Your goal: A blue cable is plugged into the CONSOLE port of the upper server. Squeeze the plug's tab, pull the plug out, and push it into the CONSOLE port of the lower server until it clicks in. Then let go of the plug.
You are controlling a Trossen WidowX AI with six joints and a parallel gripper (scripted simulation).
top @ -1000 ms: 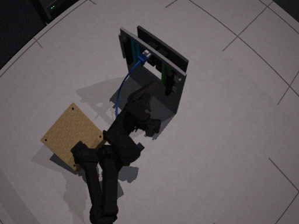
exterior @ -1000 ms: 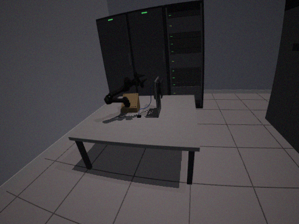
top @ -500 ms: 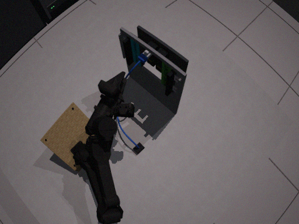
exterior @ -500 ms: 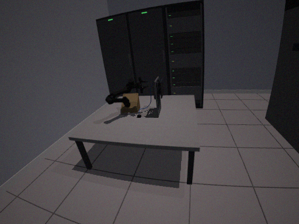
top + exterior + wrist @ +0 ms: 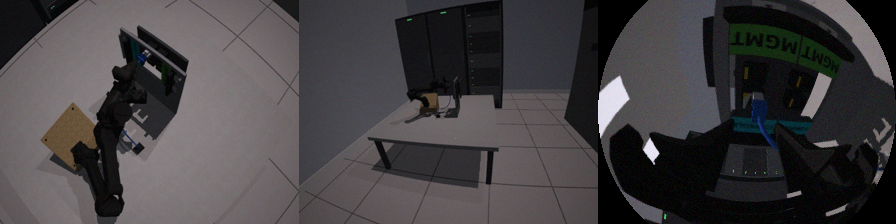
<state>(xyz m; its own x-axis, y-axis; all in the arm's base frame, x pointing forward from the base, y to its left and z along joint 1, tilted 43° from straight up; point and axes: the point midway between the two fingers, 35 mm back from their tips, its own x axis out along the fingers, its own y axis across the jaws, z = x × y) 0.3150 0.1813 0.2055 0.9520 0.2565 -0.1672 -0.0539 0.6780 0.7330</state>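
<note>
Now: the plug 6 cm ahead of my gripper tip.
</note>
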